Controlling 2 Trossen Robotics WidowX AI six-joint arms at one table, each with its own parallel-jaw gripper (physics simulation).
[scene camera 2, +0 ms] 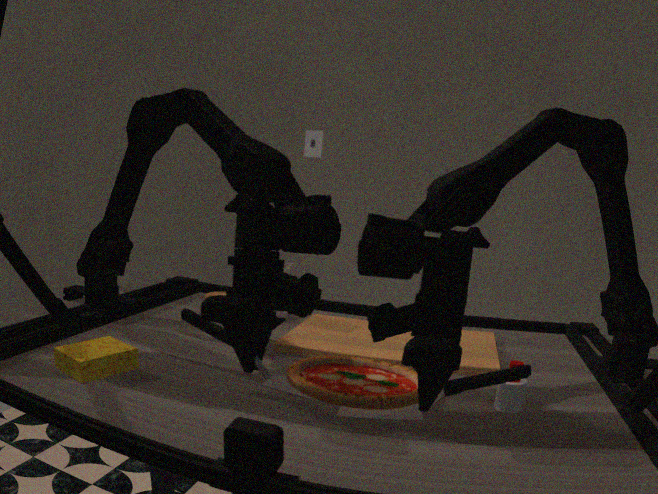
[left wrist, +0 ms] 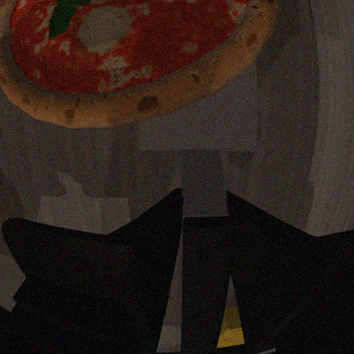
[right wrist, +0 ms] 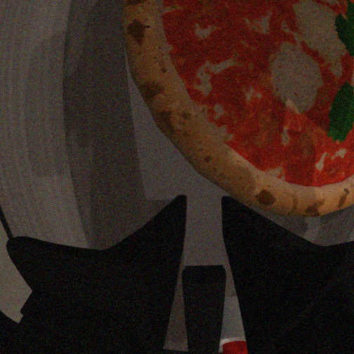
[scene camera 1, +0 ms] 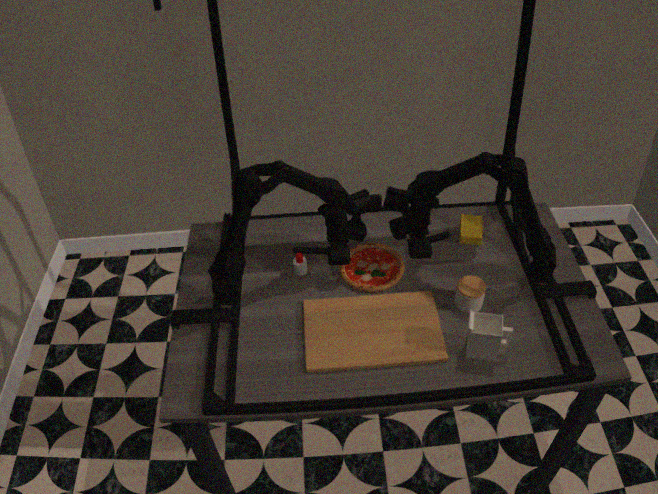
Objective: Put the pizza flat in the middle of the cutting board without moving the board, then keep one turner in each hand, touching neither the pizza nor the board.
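Note:
The pizza (scene camera 1: 374, 261) (scene camera 2: 356, 380) (left wrist: 150, 55) (right wrist: 235, 110) lies face up behind the wooden cutting board (scene camera 1: 372, 329) (scene camera 2: 345, 335), apart from it in scene camera 1. My left gripper (scene camera 1: 420, 254) (scene camera 2: 250, 367) (left wrist: 200, 197) is shut on one turner, whose grey blade (left wrist: 200, 131) runs partly under the pizza's rim. My right gripper (scene camera 1: 339, 260) (scene camera 2: 425, 406) (right wrist: 203, 203) is shut on the other turner, whose blade (right wrist: 155, 165) also passes under the rim. Black handles (scene camera 1: 310, 249) (scene camera 2: 488, 379) stick outward. How far the blades reach under the pizza is hidden.
A yellow sponge (scene camera 1: 471, 229) (scene camera 2: 95, 357) lies at the back right in scene camera 1. A jar with a wooden lid (scene camera 1: 470, 297) and a pale container (scene camera 1: 484, 340) stand right of the board. A red-capped bottle (scene camera 1: 300, 265) (scene camera 2: 511, 396) stands near the right turner's handle.

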